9 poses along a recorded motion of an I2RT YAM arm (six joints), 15 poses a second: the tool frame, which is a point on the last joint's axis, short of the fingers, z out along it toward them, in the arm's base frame.
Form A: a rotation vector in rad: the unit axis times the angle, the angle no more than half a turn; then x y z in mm.
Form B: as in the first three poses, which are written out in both.
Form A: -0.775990 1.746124 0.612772 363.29 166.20 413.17
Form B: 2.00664 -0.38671 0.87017 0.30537 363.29 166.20 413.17
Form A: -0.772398 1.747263 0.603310 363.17 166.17 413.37
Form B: 2.00337 -0.38555 0.87216 0.30115 363.17 166.17 413.37
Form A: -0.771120 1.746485 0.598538 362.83 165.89 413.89
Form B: 2.00077 -0.38541 0.87291 0.29915 362.83 165.89 413.89
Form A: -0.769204 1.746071 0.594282 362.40 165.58 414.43
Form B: 1.99840 -0.38491 0.87373 0.29738 362.40 165.58 414.43
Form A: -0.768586 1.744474 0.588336 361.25 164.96 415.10
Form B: 1.99501 -0.38525 0.87442 0.29490 361.25 164.96 415.10
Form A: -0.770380 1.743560 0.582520 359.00 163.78 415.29
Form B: 1.99319 -0.38651 0.87476 0.29225 359.00 163.78 415.29
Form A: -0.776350 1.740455 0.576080 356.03 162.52 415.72
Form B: 1.99092 -0.38994 0.87420 0.28935 356.03 162.52 415.72
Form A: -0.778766 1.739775 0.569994 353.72 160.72 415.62
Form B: 1.98952 -0.39143 0.87447 0.28650 353.72 160.72 415.62
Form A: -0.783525 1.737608 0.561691 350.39 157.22 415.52
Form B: 1.98713 -0.39430 0.87443 0.28266 350.39 157.22 415.52
